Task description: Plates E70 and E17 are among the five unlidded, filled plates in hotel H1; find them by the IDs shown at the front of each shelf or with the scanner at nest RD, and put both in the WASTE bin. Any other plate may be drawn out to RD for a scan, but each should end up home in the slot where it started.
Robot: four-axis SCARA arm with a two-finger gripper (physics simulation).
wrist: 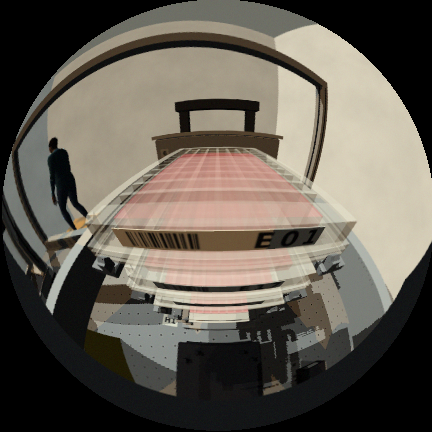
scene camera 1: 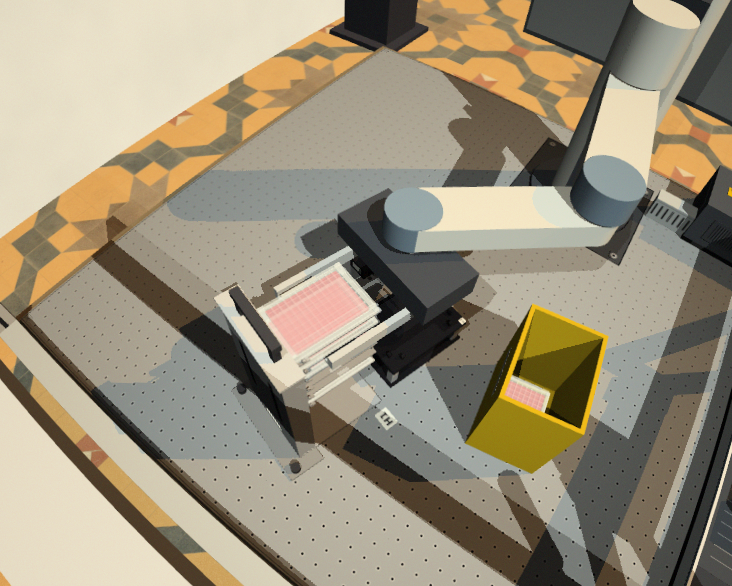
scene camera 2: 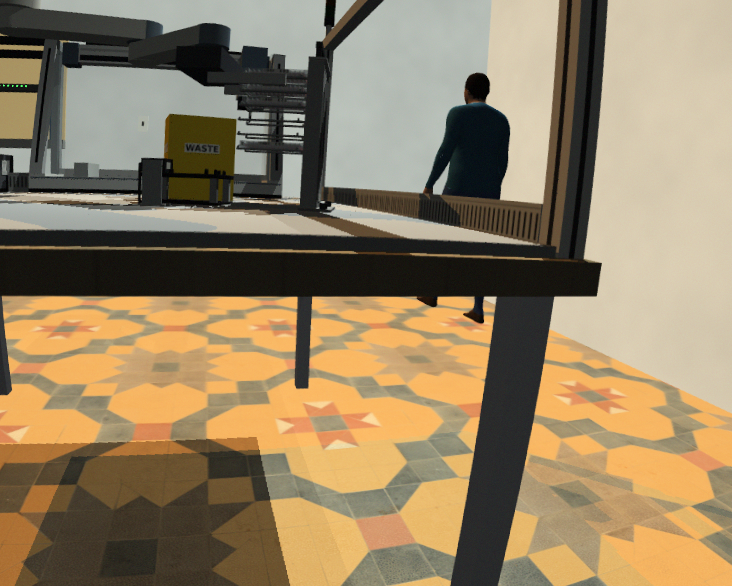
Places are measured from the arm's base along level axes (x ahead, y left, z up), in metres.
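Pixels of known places: gripper, fingertip midpoint: (wrist: pixel 217 180) (scene camera 1: pixel 301 327) (scene camera 2: pixel 290 86).
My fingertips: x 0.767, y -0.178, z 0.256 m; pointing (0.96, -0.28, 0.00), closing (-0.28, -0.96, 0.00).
For each thing: its top centre in the pictures, then the offset to it from my fingertips.
- top plate, top centre: (wrist: pixel 217 157) (scene camera 1: pixel 316 307) (scene camera 2: pixel 279 73) 0.023 m back, 0.007 m left, 0.025 m up
- Plates lower down, top centre: (wrist: pixel 217 196) (scene camera 2: pixel 278 87) 0.023 m back, 0.007 m left, 0.003 m down
- WASTE bin, top centre: (scene camera 1: pixel 557 365) (scene camera 2: pixel 200 119) 0.180 m back, 0.288 m left, 0.043 m down
- pink plate, top centre: (scene camera 1: pixel 518 413) 0.180 m back, 0.291 m left, 0.223 m down
- black nest RD, top centre: (scene camera 1: pixel 409 318) (wrist: pixel 219 391) (scene camera 2: pixel 188 168) 0.192 m back, 0.056 m left, 0.173 m down
- H1 floor tag, top centre: (scene camera 1: pixel 386 418) (wrist: pixel 169 319) 0.049 m back, 0.117 m left, 0.243 m down
Hotel H1 (scene camera 1: pixel 296 406) (scene camera 2: pixel 314 134) (wrist: pixel 217 142) holds stacked plates with pink wells. The top plate (scene camera 1: pixel 320 311) (wrist: pixel 220 200) shows the label E01 and a barcode at its front in the wrist view. Plates lower down (wrist: pixel 220 272) show, but their IDs cannot be read. My gripper (scene camera 1: pixel 302 325) is at the top of H1, its open fingers reaching along both sides of the stack near the top plate. The pads are hidden behind E01 in the wrist view. The WASTE bin (scene camera 1: pixel 531 427) (scene camera 2: pixel 201 174) (wrist: pixel 106 352) holds a pink plate (scene camera 1: pixel 528 394); its ID does not show.
The black nest RD (scene camera 1: pixel 421 351) (wrist: pixel 220 367) is in front of H1, partly under my gripper body in scene camera 1. The H1 floor tag (scene camera 1: pixel 385 418) (wrist: pixel 170 319) lies between the hotel and the bin. A person (scene camera 2: pixel 477 140) (wrist: pixel 62 172) stands beyond the table.
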